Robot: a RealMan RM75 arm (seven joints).
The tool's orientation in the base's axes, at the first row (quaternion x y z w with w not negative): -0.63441, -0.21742, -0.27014, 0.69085
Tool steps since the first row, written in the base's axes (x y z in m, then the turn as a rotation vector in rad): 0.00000, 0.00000, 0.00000, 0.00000, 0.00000, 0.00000; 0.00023, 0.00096, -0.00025, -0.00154, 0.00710, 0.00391; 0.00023, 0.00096, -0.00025, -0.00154, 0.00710, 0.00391; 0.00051, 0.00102, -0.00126, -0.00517, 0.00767, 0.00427; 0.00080, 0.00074, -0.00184, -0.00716, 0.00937, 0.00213; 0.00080, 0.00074, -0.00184, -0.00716, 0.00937, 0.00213; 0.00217, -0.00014, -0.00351, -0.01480, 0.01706, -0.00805; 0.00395, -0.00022, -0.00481, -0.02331, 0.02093, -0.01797; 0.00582, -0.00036, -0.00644, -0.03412, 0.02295, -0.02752; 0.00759, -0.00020, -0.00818, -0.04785, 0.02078, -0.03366; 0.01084, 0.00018, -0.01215, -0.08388, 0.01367, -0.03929
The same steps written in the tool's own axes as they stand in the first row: 0.00000, 0.00000, 0.00000, 0.00000, 0.00000, 0.00000; -0.00008, 0.00039, 0.00094, 0.00065, -0.00362, 0.00739; -0.00008, 0.00039, 0.00094, 0.00065, -0.00362, 0.00739; -0.00052, 0.00134, 0.00091, -0.00193, -0.00622, 0.00783; -0.00065, 0.00195, 0.00058, -0.00498, -0.00580, 0.00922; -0.00065, 0.00195, 0.00058, -0.00498, -0.00580, 0.00922; -0.00060, 0.00407, -0.00040, -0.01808, -0.00266, 0.01552; -0.00007, 0.00620, -0.00053, -0.03130, -0.00046, 0.01801; 0.00031, 0.00865, -0.00076, -0.04585, -0.00013, 0.01860; 0.00052, 0.01113, -0.00070, -0.06002, -0.00449, 0.01525; 0.00040, 0.01627, -0.00058, -0.09031, -0.02395, 0.00609
